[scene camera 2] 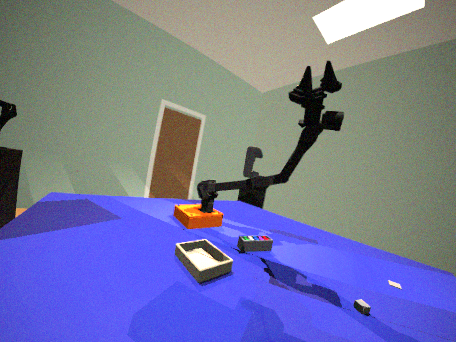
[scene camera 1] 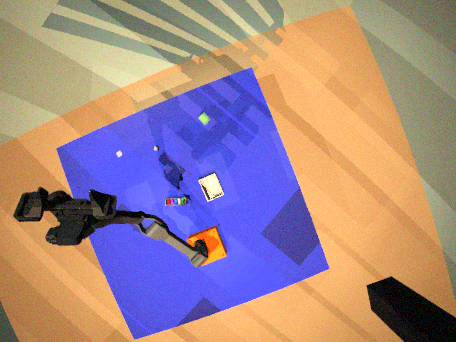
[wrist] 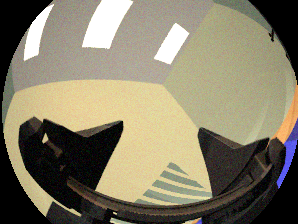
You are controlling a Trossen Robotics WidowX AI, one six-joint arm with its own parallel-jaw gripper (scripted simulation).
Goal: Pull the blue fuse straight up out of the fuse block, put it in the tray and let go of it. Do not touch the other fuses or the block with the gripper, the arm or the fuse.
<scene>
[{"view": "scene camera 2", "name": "my gripper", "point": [319, 63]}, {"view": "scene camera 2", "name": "tray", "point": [203, 260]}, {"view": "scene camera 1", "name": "my gripper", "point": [65, 190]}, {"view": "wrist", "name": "my gripper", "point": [161, 129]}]
</scene>
